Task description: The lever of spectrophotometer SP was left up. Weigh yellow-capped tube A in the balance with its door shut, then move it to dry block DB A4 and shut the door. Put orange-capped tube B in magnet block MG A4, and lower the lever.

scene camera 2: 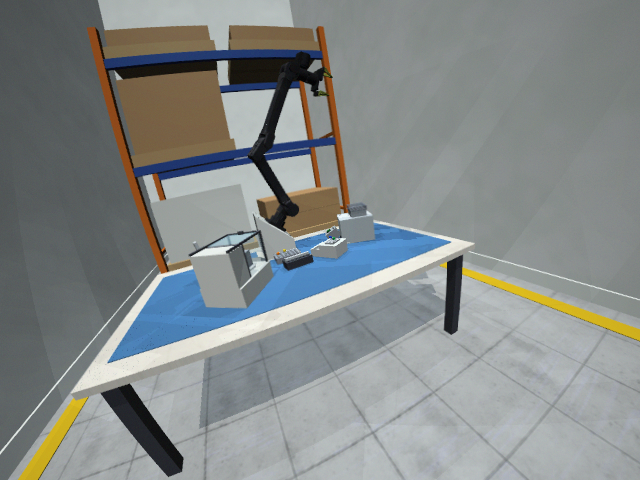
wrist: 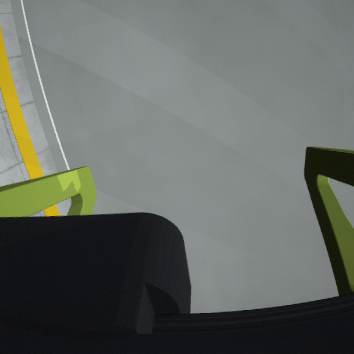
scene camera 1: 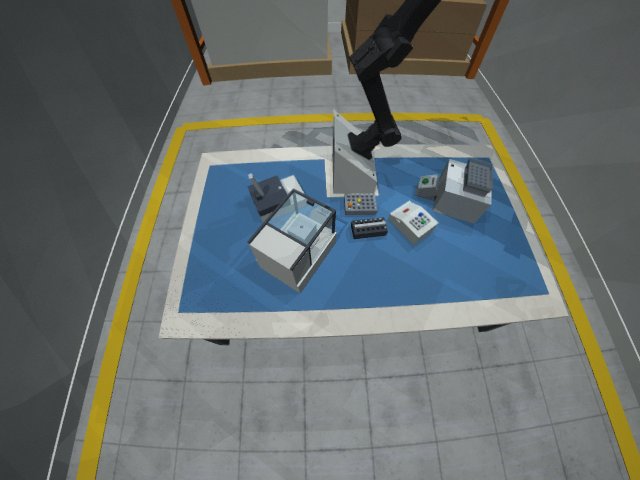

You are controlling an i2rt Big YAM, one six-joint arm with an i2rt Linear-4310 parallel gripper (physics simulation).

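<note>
My gripper (scene camera 2: 329, 85) (wrist: 197, 169) is open and empty, high above and behind the table. Orange-capped tube B (scene camera 1: 349, 205) (scene camera 2: 278, 253) and yellow-capped tube A (scene camera 1: 359, 200) (scene camera 2: 284, 251) stand in the grey rack (scene camera 1: 367, 210). The balance (scene camera 1: 279, 249) (scene camera 2: 214, 279) has a glass chamber; its door pane looks drawn back. A black block with a pale strip (scene camera 1: 369, 227) (scene camera 2: 298, 260) looks like magnet block MG. A grey well block (scene camera 1: 479, 175) (scene camera 2: 356, 208), probably DB, is on a white box. A pale lever (scene camera 1: 255, 184) (scene camera 2: 195, 245) stands up on a dark device, probably SP.
A white keypad device (scene camera 1: 403, 219) (scene camera 2: 330, 250) is right of the black block. A small grey box with a green button (scene camera 1: 427, 192) is beside the white box (scene camera 1: 460, 204) (scene camera 2: 356, 229). A pale upright bracket (scene camera 1: 351, 170) (scene camera 2: 273, 235) stands at the arm's base.
</note>
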